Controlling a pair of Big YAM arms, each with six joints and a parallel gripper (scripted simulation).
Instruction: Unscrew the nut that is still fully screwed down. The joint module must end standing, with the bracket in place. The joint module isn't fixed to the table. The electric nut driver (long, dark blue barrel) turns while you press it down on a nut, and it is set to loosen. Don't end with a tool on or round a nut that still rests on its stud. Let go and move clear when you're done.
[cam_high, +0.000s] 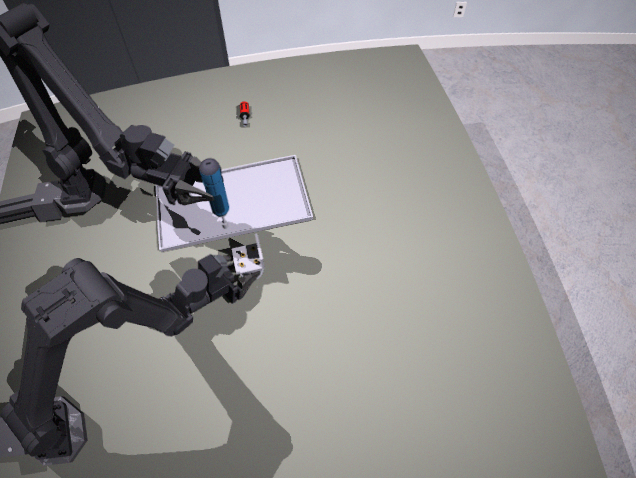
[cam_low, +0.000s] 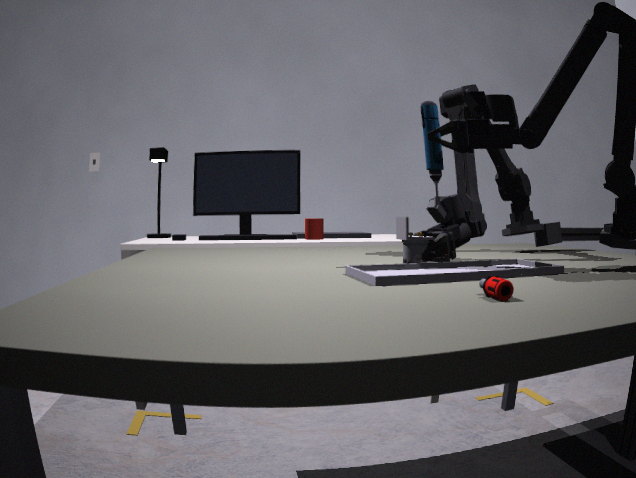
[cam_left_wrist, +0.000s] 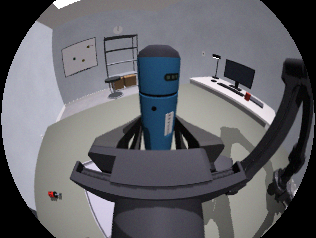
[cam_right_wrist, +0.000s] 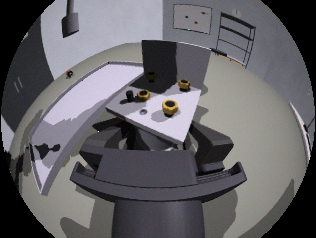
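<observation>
My right gripper is now 50 mm below the bracket. The rest, counted from my right hand: socket tip 40 mm behind, 50 mm to the left, 130 mm above; then short red-handled tool 10 mm ahead, 540 mm to the left, 10 mm below; then shallow white tray 50 mm behind, 210 mm to the left, 20 mm below.
</observation>
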